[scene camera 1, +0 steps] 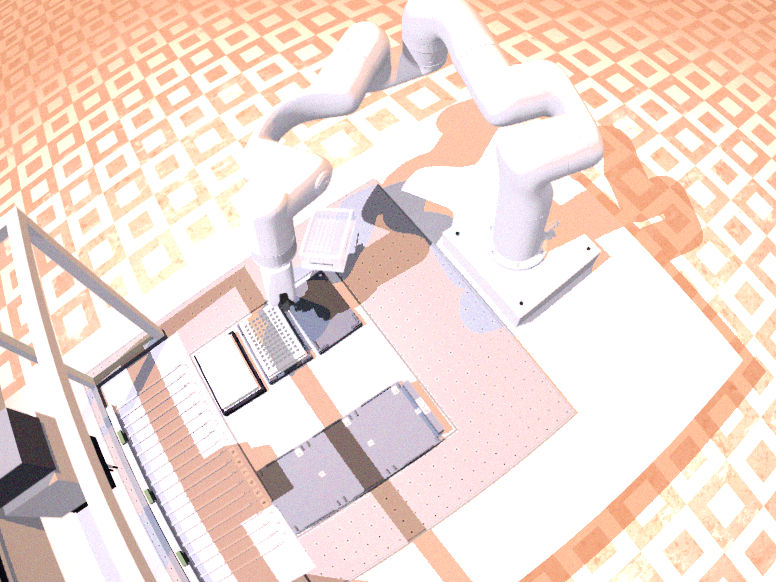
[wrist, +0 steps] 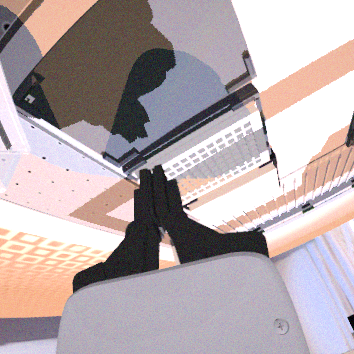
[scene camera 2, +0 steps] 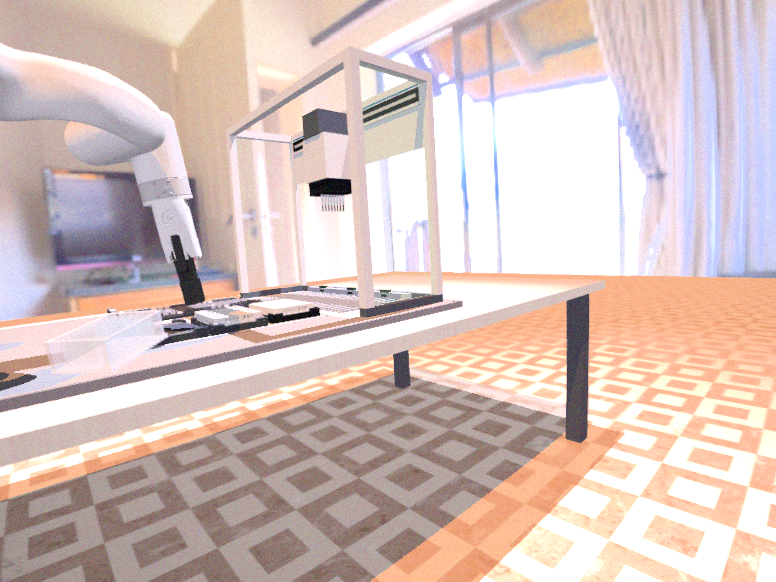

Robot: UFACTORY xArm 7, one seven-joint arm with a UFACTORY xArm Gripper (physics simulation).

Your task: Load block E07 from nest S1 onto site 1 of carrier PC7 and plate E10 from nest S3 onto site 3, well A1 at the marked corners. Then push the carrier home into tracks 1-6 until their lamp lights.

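Where they show: gripper, fingertip midpoint: (scene camera 1: 286,302) (wrist: 155,179) (scene camera 2: 196,303); arm's base, origin of the base link: (scene camera 1: 516,242).
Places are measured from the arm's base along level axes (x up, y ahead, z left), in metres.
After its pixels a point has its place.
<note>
A clear deep block (scene camera 1: 327,239) {x 0.014, y 0.322, z -0.177 m} (scene camera 2: 103,341) {x 0.003, y 0.313, z -0.269 m}, apparently E07, lies askew beyond the outer end of the near nest (scene camera 1: 341,328) {x -0.025, y 0.374, z -0.013 m} (wrist: 205,30) {x -0.025, y 0.385, z -0.017 m}, whose grey floor is bare. Part of the block (wrist: 10,117) {x -0.014, y 0.363, z -0.147 m} shows at the wrist view's left edge; its label is unreadable. A perforated plate (scene camera 1: 273,341) {x -0.011, y 0.500, z -0.045 m} (scene camera 2: 228,316) {x -0.011, y 0.491, z -0.115 m} (wrist: 220,150) {x -0.011, y 0.482, z -0.036 m} sits in the middle nest and a white-topped plate (scene camera 1: 228,375) {x -0.011, y 0.607, z -0.023 m} (scene camera 2: 285,306) {x -0.012, y 0.603, z -0.083 m} in the far nest; which is E10 cannot be read. My gripper (scene camera 1: 285,301) {x 0.016, y 0.445, z -0.091 m} (scene camera 2: 193,299) {x 0.016, y 0.445, z -0.091 m} (wrist: 155,179) {x 0.016, y 0.445, z -0.091 m} is shut and empty, low by the outer corner between near and middle nests. Carrier PC7 (scene camera 1: 401,419) {x -0.026, y 0.354, z 0.190 m} bears no labware.
The slotted tracks (scene camera 1: 181,432) {x -0.037, y 0.751, z 0.030 m} lie at the carrier's far end, with a rail of green parts (scene camera 1: 149,496) {x -0.015, y 0.856, z 0.127 m} behind. A white gantry frame (scene camera 1: 81,281) {x 0.259, y 0.731, z -0.168 m} (scene camera 2: 358,187) {x 0.196, y 0.718, z -0.189 m} stands over that side, carrying a pipetting head (scene camera 2: 329,156) {x 0.308, y 0.792, z 0.068 m}. The arm's base (scene camera 1: 520,281) {x 0.001, y 0.040, z 0.074 m} is at the other side.
</note>
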